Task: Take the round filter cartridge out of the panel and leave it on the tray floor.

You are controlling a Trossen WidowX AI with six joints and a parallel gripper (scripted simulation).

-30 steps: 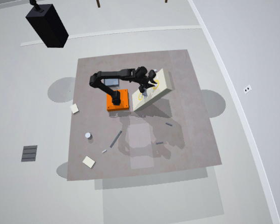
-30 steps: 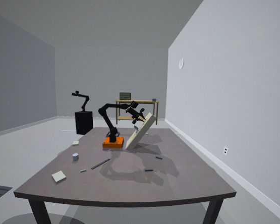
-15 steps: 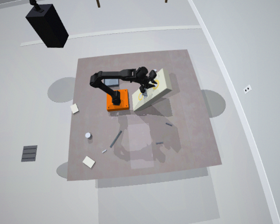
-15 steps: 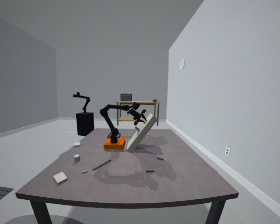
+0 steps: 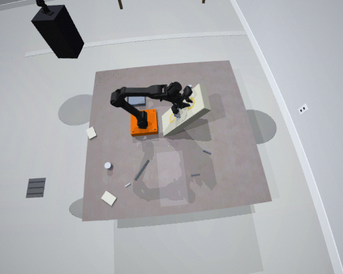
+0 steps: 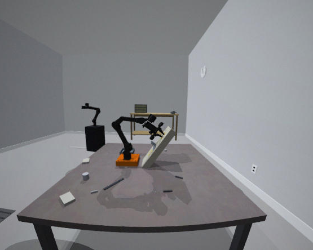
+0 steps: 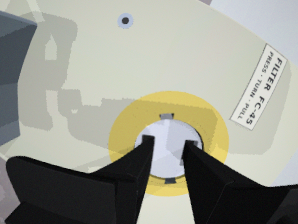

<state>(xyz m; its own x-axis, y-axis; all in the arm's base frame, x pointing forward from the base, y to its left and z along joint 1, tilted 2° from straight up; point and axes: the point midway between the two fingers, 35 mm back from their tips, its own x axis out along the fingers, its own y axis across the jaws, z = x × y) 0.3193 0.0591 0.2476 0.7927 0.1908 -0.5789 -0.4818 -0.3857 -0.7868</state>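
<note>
Now: the round white filter cartridge 1 cm below my gripper tip and 1 cm ahead of it. From my gripper tip the other things lie so: grey-blue tray: 46 cm behind, 27 cm below, 19 cm to the left; then grey bracket: 10 cm below, 9 cm behind, 2 cm to the right.
</note>
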